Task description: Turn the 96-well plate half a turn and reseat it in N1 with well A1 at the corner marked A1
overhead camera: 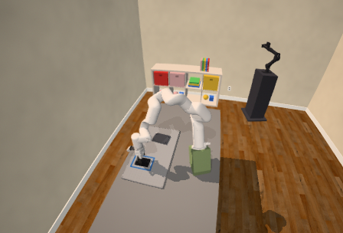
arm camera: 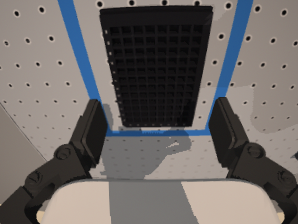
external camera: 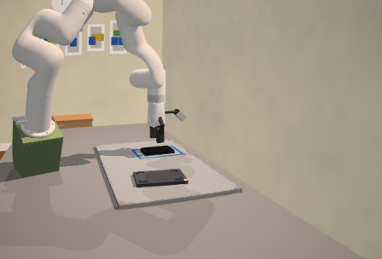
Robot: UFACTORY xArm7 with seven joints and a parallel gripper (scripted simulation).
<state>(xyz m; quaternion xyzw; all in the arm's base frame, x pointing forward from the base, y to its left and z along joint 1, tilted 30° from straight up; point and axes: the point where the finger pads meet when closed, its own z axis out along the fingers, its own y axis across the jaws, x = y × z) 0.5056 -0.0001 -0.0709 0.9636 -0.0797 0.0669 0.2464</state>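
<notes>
My hand is 50 mm above the black 96-well plate. The rest, counted from my hand: dark plate nest N1: 150 mm behind, 300 mm to the right, 50 mm below.
</notes>
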